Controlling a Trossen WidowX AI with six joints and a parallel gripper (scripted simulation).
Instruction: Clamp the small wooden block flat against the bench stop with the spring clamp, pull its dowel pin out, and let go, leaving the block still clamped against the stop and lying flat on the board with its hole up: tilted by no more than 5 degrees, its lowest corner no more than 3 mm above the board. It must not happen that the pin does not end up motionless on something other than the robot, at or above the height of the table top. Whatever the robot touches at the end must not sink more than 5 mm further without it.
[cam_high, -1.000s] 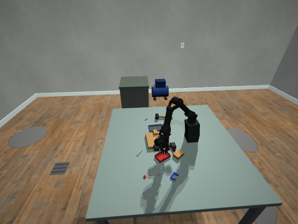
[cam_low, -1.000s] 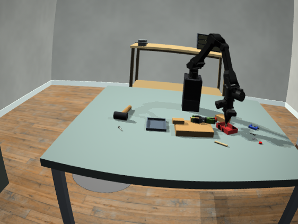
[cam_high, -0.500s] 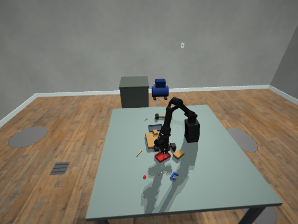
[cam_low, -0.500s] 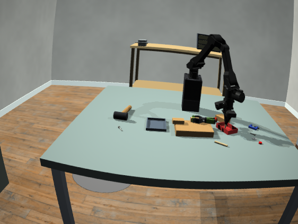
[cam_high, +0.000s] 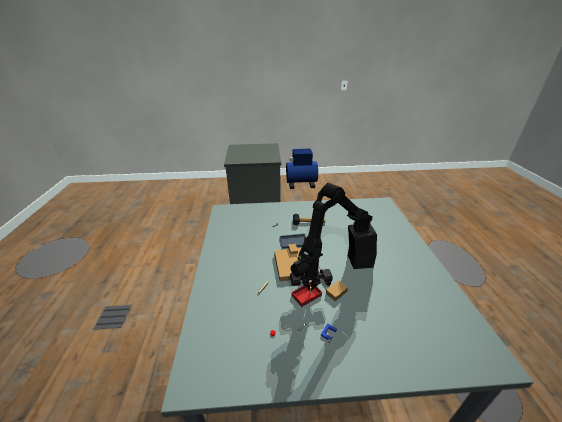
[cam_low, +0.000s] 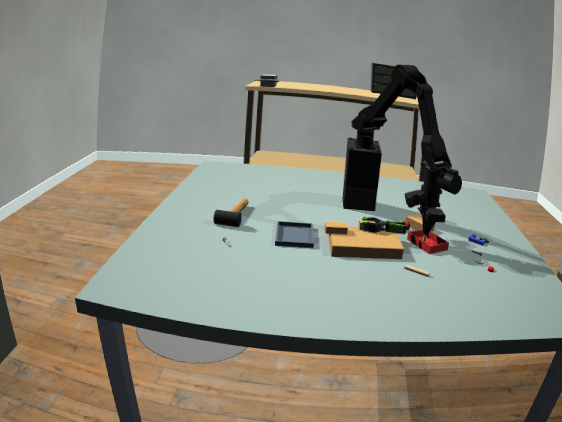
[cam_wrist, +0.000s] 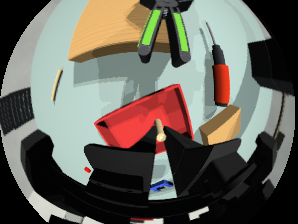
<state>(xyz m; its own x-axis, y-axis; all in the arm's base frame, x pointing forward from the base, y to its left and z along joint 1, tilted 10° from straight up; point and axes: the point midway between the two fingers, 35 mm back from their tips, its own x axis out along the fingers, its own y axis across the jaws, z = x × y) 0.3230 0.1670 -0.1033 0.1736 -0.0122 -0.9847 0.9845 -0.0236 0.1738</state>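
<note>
Right now the dowel pin is 40 mm below my hand. From my hand the other things lie so: spare wooden block: 130 mm behind, 50 mm below, 20 mm to the left; red tray: 50 mm below, 20 mm ahead, 10 mm to the left; wooden board: 200 mm to the right, 50 mm below, 50 mm ahead.
</note>
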